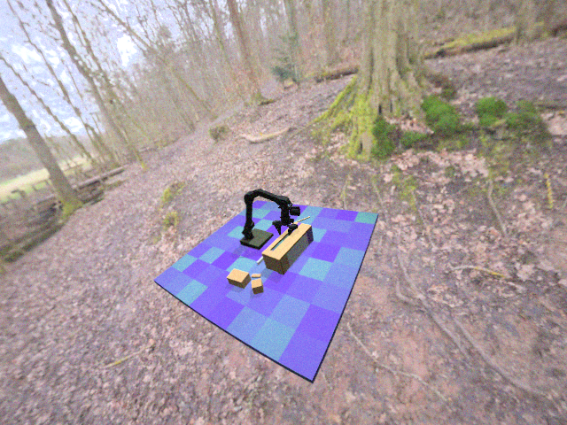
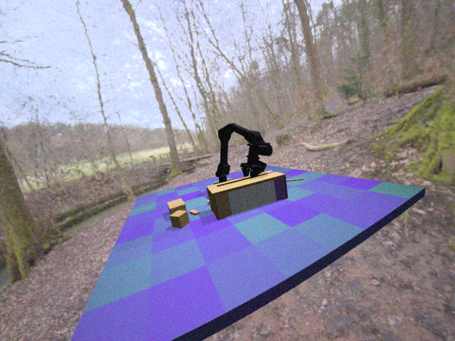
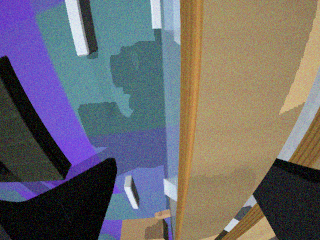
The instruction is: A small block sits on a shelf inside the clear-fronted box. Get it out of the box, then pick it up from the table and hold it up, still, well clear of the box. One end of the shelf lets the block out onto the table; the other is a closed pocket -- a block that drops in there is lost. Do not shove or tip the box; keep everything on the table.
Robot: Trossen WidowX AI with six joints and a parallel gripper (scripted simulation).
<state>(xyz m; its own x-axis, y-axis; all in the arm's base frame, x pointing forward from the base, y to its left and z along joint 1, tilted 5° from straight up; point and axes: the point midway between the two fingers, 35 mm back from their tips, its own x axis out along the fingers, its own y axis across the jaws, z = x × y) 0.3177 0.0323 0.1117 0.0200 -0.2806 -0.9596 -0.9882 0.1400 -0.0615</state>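
My gripper tip is 20 mm short of the box, 50 mm to the left of it and 30 mm above it. Round my gripper tip: thin tan stick (40 mm behind, 350 mm to the left, 90 mm below); tan block (40 mm ahead, 40 mm to the right, 10 mm below).
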